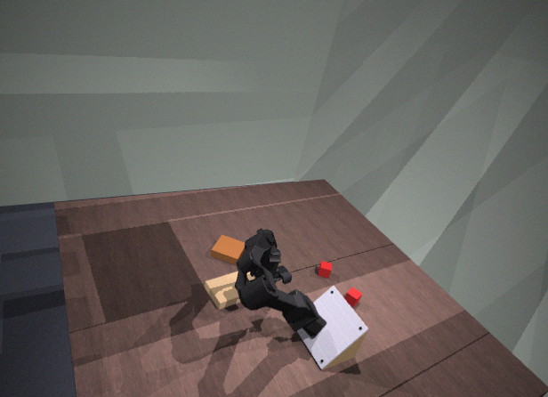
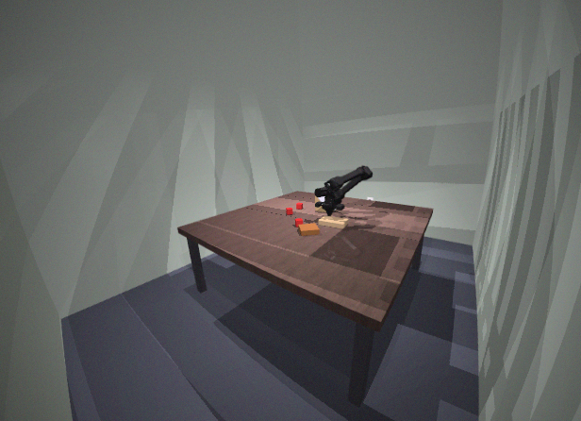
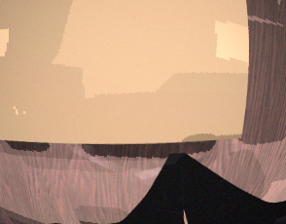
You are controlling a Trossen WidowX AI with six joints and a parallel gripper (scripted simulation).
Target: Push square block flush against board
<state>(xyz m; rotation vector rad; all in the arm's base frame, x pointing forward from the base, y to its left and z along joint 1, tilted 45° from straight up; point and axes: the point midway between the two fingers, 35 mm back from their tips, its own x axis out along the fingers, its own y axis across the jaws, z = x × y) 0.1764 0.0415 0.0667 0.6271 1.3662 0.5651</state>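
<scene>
Now: gripper tip 7 cm short of the pale board, 6 cm to the right of it and 1 cm below it. Round my gripper tip: square block 25 cm ahead, 2 cm to the right, 1 cm above.
</scene>
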